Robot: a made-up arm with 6 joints. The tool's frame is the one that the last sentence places.
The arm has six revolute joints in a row. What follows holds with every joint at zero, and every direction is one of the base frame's. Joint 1 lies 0.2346 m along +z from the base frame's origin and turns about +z. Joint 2 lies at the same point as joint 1 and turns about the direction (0, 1, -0.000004). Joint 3 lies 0.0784 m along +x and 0.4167 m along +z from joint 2 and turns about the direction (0, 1, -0.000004). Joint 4 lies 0.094 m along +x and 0.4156 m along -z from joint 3 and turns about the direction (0, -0.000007, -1). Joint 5 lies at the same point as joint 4 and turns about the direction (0, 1, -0.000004). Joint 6 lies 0.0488 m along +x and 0.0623 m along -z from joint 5 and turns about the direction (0, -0.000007, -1). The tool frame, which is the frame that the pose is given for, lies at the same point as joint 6; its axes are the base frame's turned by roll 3.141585, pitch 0 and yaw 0 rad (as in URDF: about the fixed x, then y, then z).
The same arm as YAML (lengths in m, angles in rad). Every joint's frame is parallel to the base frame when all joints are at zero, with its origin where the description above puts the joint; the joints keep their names.
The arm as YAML. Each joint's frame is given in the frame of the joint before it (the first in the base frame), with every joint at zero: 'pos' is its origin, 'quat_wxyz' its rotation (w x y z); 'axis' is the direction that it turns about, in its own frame. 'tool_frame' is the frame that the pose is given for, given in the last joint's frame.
length_unit: m
angle_unit: rad
joints:
  - joint: joint 1
    pos: [0.0, 0.0, 0.2346]
    quat_wxyz: [1.0, 0.0, 0.0, 0.0]
    axis: [0.0, 0.0, 1.0]
  - joint: joint 2
    pos: [0.0, 0.0, 0.0]
    quat_wxyz: [1.0, 0.0, 0.0, 0.0]
    axis: [0.0, 1.0, 0.0]
  - joint: joint 3
    pos: [0.0784, 0.0, 0.4167]
    quat_wxyz: [1.0, 0.0, 0.0, 0.0]
    axis: [0.0, 1.0, 0.0]
  - joint: joint 4
    pos: [0.094, 0.0, -0.4156]
    quat_wxyz: [1.0, 0.0, 0.0, 0.0]
    axis: [0.0, 0.0, -1.0]
  - joint: joint 5
    pos: [0.0, 0.0, 0.0]
    quat_wxyz: [1.0, 0.0, 0.0, 0.0]
    axis: [0.0, 1.0, 0.0]
  - joint: joint 6
    pos: [0.0488, 0.0, -0.0623]
    quat_wxyz: [1.0, 0.0, 0.0, 0.0]
    axis: [0.0, 0.0, -1.0]
tool_frame:
  pos: [0.0, 0.0, 0.0]
  quat_wxyz: [0.000004, 1.000003, 0.0, 0.0]

